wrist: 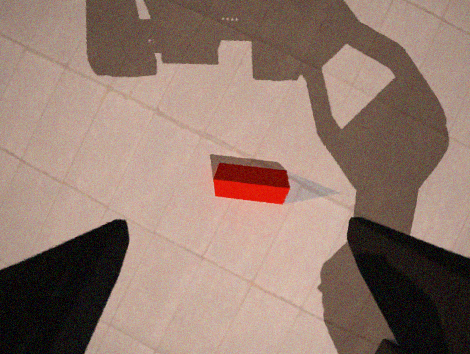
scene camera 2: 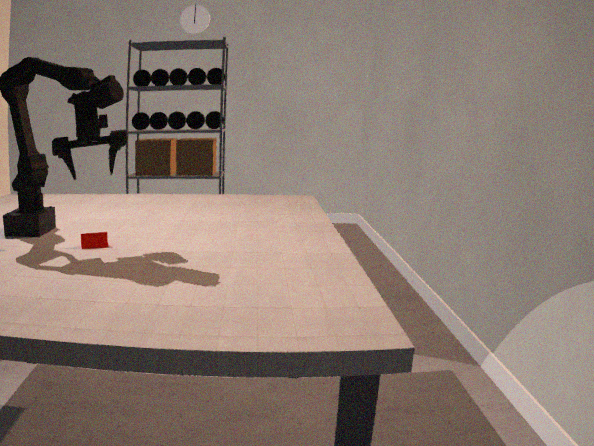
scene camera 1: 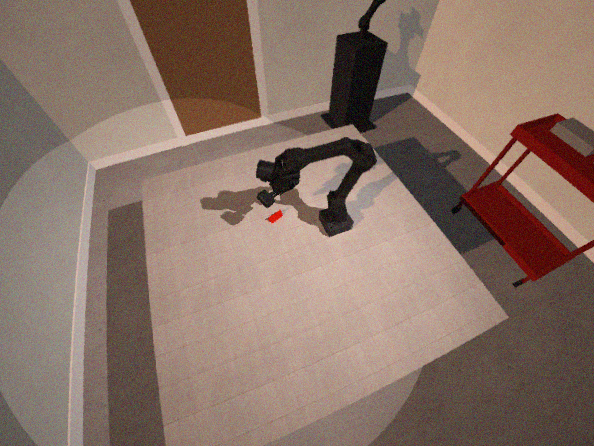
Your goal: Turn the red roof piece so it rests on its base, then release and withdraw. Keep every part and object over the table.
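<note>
The red roof piece (scene camera 1: pixel 275 216) (scene camera 2: pixel 94 240) (wrist: pixel 251 183) lies on the table (scene camera 1: pixel 320 310) (scene camera 2: pixel 250 320) (wrist: pixel 165 280). The wrist view shows two long faces, one dark and one bright, meeting along a raised ridge; it appears to rest on its base with the ridge up. Its underside is hidden. My gripper (scene camera 1: pixel 272 198) (scene camera 2: pixel 93 176) (wrist: pixel 239 229) is open and empty, fingers pointing down, well above the table and apart from the piece. In the wrist view the piece shows beyond the line between the fingertips, within their width.
The arm's base (scene camera 1: pixel 335 222) (scene camera 2: pixel 29 222) stands on the table near the piece. Beyond the table are a red cart (scene camera 1: pixel 515 230), a black pedestal (scene camera 1: pixel 354 77) and a shelf rack (scene camera 2: pixel 175 45). The arm's shadow lies on the table.
</note>
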